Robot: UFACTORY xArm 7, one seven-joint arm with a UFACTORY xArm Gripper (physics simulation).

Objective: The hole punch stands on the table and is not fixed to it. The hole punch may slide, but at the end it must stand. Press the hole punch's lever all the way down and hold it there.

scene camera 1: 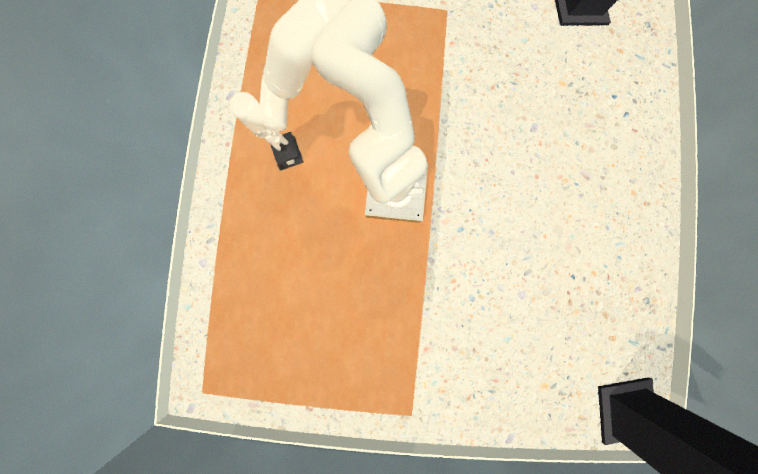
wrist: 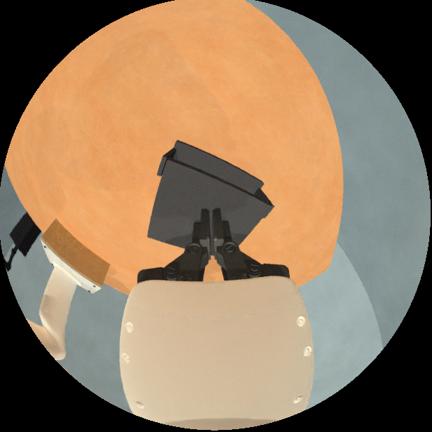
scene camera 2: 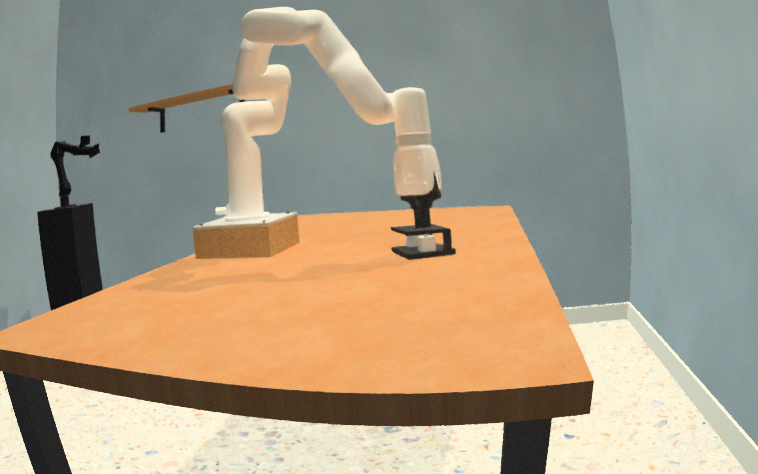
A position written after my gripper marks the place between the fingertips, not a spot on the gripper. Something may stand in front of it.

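Scene camera 2: black hole punch [scene camera 2: 417,247], my gripper [scene camera 2: 423,227]. Wrist view: the black hole punch [wrist: 181,151] again, my gripper [wrist: 211,219] too.
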